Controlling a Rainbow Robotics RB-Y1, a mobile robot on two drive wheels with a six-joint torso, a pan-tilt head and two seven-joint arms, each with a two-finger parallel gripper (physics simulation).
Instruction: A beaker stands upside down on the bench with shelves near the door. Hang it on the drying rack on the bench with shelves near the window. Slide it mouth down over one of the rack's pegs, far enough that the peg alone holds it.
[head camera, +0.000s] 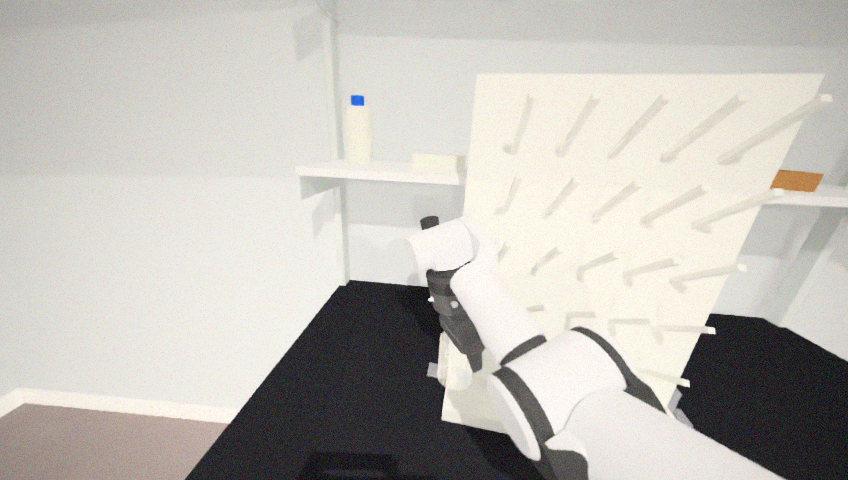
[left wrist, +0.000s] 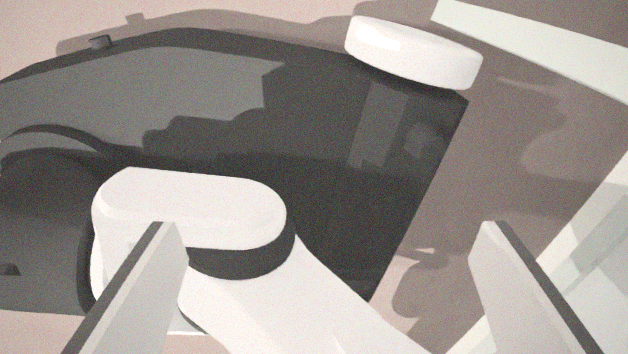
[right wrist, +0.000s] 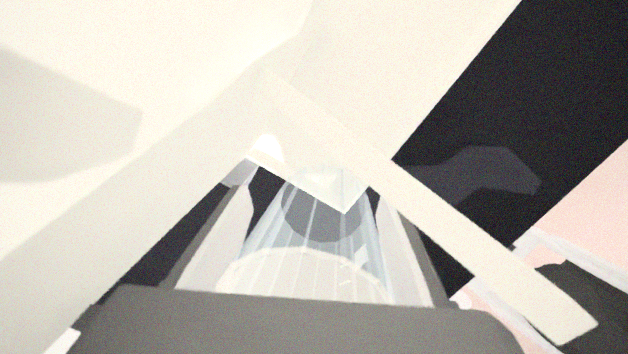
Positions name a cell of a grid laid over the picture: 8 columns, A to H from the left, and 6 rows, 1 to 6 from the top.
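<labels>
You can see my right gripper in the head camera view (E5) and also in the right wrist view (D4), but in the left wrist view it's out of frame. There's a clear beaker too, which the head camera view (E5) and the right wrist view (E5) both show, and in the left wrist view that beaker is out of frame.
</labels>
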